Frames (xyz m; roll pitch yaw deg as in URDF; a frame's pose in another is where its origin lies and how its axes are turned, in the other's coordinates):
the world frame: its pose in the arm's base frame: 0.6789 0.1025 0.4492 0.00 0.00 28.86
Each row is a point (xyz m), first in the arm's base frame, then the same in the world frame.
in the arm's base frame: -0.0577 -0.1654 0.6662
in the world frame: -0.7744 0.1209 0.2170
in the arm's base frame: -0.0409 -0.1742 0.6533
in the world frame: -0.7640 0.1051 0.2041
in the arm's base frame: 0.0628 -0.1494 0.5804
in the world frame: -0.6612 0.0768 0.1312
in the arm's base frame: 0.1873 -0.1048 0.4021
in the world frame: -0.5306 0.0557 -0.0471
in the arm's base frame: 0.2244 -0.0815 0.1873
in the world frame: -0.4869 0.0582 -0.2619
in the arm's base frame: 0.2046 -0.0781 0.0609
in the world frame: -0.5026 0.0708 -0.3883
